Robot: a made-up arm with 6 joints.
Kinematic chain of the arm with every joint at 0, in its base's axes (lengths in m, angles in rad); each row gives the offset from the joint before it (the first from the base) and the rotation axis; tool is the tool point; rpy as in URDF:
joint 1: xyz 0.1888 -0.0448 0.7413 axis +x
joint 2: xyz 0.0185 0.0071 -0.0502 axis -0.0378 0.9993 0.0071
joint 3: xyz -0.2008 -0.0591 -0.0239 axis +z
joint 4: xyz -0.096 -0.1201 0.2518 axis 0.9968 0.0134 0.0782
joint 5: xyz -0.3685 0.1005 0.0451 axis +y
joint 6: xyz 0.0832 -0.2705 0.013 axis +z
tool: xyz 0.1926 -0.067 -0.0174 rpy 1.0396 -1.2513 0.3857
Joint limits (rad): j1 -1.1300..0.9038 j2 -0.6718..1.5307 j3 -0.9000..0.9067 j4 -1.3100..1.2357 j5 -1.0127..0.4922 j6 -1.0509..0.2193
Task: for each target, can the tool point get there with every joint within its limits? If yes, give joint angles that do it. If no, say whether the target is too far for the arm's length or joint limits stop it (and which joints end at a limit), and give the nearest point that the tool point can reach.
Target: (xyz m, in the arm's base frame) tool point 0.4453 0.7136 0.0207
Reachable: no: joint limits stop it (at a limit: joint 1, joint 3, joint 4, joint 5, joint 6) | nearest point 0.4994 0.4554 0.6578 | short by 0.690 m
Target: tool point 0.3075 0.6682 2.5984
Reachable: no: too far | nearest point 0.2527 0.2688 1.5581 | short by 1.116 m
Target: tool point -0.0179 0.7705 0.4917
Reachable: no: joint limits stop it (at a limit: joint 1, joint 3, joint 4, joint 5) | nearest point 0.0002 0.6155 0.7665 | short by 0.316 m
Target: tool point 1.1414 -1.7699 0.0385
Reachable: no: too far | nearest point 0.6329 -0.7406 0.5416 | short by 1.253 m
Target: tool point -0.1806 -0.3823 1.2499
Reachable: yes | joints -0.7368 0.2690 0.1618 0.8250 -0.7949 -0.7446
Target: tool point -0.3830 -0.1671 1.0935
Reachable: yes | joints -0.7899 -0.2332 -0.2872 -0.5804 0.2998 -0.1946
